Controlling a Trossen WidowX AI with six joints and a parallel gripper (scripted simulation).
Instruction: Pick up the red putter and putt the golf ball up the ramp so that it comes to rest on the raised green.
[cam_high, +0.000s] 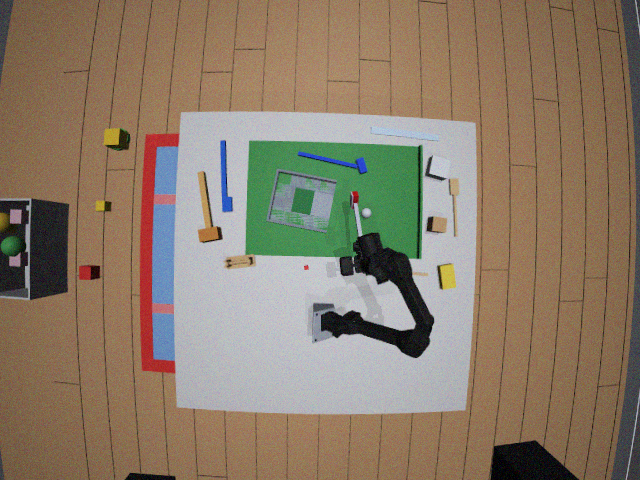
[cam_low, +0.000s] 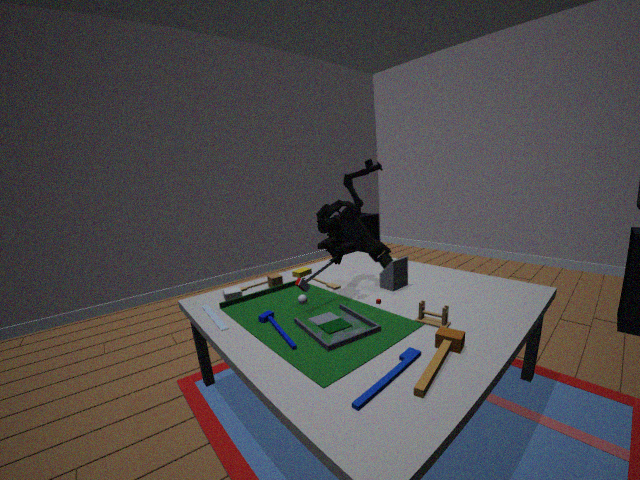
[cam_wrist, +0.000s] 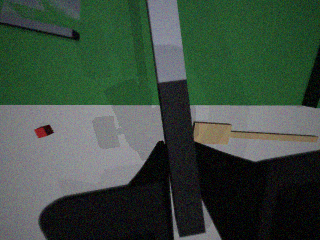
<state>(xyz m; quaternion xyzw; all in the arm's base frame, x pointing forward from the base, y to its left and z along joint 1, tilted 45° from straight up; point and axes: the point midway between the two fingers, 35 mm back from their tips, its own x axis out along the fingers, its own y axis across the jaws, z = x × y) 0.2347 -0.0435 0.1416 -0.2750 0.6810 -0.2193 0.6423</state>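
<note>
My gripper tip is 120 mm short of the red putter and 10 mm to the right of it. From my gripper tip the other things lie so: green mat: 250 mm ahead, 150 mm below, 80 mm to the left; tiny red cube: 210 mm to the left, 140 mm below, 30 mm behind; white golf ball: 190 mm ahead, 120 mm below, 40 mm to the right.
</note>
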